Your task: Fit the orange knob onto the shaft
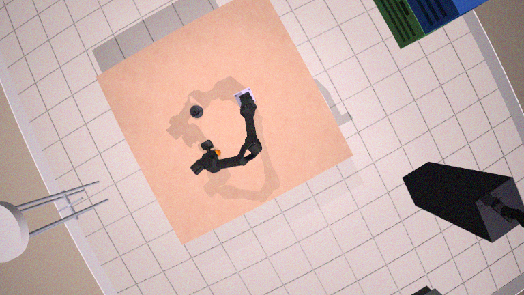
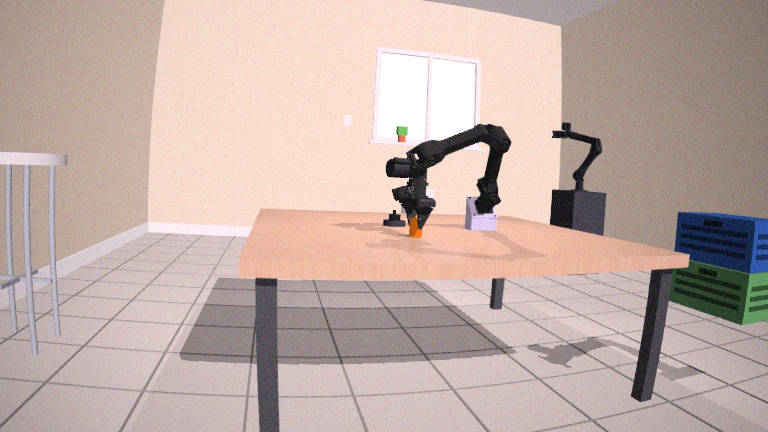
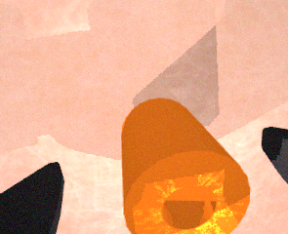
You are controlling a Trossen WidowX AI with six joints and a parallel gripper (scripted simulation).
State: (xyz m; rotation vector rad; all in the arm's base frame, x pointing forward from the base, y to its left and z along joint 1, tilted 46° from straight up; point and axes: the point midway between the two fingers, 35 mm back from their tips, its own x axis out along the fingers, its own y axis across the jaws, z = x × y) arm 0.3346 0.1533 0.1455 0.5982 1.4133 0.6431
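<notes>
The orange knob is right at my gripper tip. Also, from my gripper tip: round pedestal: 1 cm behind, 30 cm to the right.
</notes>
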